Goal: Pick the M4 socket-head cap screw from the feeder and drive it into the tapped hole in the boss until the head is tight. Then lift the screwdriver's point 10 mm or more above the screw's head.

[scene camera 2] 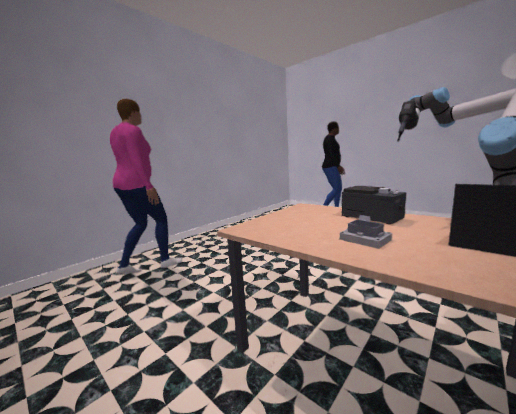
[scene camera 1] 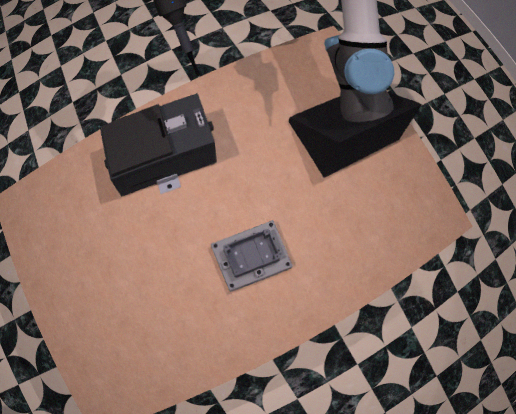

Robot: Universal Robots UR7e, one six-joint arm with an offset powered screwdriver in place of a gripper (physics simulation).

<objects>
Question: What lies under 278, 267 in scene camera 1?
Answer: A grey plate.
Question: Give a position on a black feeder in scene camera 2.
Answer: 386, 211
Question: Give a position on a black feeder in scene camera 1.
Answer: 183, 142
</objects>
